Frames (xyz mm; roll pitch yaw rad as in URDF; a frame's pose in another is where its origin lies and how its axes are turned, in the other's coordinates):
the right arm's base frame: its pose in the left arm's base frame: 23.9 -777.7 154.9 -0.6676 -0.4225 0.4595
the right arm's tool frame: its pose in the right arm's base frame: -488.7 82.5 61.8 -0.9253 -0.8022 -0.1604
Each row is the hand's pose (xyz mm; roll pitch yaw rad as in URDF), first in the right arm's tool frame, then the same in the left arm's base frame.
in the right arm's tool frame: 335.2 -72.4 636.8 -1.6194 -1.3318 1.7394
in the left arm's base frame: -792.8 -274.6 74.0 -2.6569 0.4427 2.0154
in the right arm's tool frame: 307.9 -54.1 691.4 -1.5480 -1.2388 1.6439
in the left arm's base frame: -814.8 -238.6 26.2 -2.7233 0.4603 1.9097
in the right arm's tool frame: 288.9 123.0 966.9 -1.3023 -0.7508 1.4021
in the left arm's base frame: -838.2 38.9 -147.3 -2.9253 0.4109 1.3566
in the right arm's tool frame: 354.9 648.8 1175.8 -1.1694 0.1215 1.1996
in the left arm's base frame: -531.5 464.0 -370.1 -3.0595 0.0322 0.5222
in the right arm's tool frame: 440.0 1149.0 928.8 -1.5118 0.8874 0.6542
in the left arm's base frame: 24.3 544.3 -425.9 -2.9175 -0.5369 -0.1967
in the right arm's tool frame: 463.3 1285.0 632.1 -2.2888 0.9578 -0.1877
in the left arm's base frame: 309.5 393.7 -370.3 -2.6866 -0.8962 -0.6739
